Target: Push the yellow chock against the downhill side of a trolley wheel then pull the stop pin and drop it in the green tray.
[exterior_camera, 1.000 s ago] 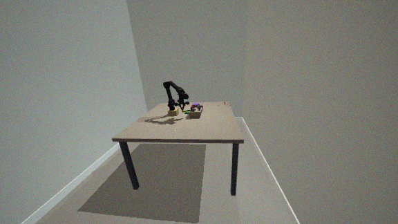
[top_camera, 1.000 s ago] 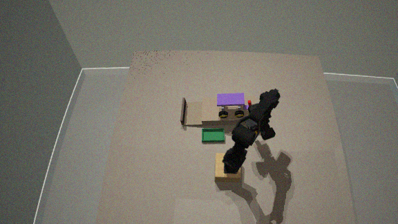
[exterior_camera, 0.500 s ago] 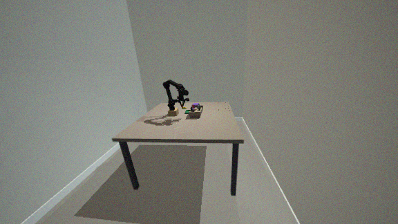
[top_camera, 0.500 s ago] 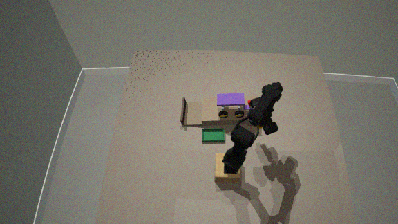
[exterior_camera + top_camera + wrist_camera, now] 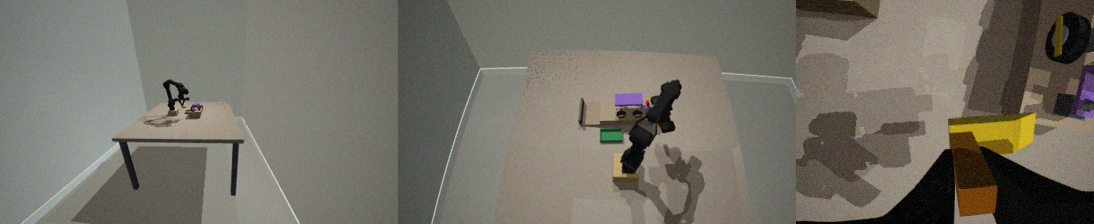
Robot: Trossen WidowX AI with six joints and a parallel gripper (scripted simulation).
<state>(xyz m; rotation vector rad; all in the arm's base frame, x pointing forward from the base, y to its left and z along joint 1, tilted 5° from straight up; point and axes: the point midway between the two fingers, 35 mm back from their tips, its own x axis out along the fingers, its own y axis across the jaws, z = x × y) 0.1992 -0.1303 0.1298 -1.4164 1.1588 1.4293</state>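
My gripper tip is 2 cm short of the yellow chock, 1 cm to the right of it and 1 cm above it. Round my gripper tip: red-headed stop pin (13 cm ahead, 5 cm to the left, 5 cm below); green tray (1 cm ahead, 23 cm to the left, 18 cm below); purple-topped trolley (15 cm ahead, 14 cm to the left, 6 cm below).
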